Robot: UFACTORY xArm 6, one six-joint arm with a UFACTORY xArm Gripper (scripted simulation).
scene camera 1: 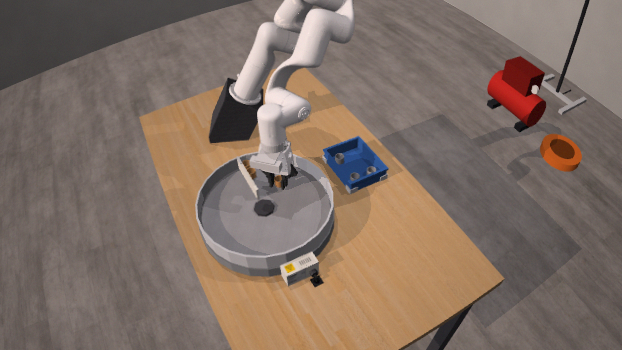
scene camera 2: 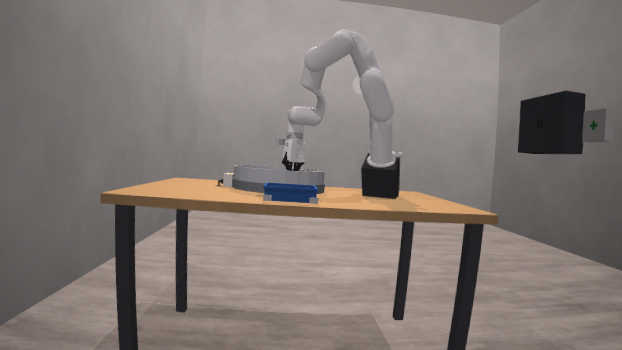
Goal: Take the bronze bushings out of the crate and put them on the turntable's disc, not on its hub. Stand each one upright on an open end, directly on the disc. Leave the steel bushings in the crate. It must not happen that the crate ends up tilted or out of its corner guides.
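Scene camera 1 shows a blue crate, and scene camera 2 shows it too. On the blue crate, (scene camera 1: 376, 162) and (scene camera 2: 280, 192) are the same spot.
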